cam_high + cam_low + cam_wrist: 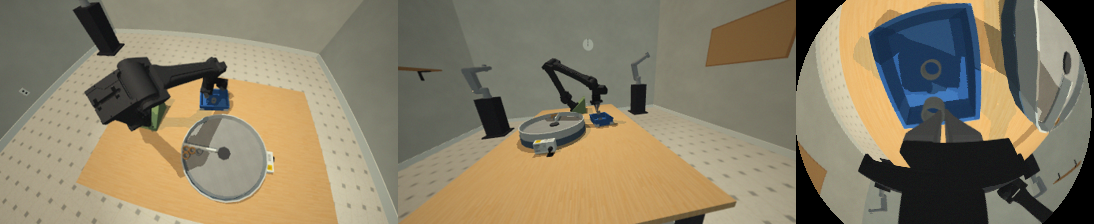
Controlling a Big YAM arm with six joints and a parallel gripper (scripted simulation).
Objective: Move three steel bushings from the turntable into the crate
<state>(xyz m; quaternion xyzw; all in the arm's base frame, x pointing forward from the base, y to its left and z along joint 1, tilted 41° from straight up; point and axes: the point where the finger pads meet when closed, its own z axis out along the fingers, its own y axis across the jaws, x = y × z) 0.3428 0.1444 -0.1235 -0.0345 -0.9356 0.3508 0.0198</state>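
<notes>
My gripper is now 6 cm above the blue crate, 5 cm short of it and 2 cm to the right of it. Round my hand: grey turntable: 33 cm to the right, 13 cm ahead, 3 cm below.
</notes>
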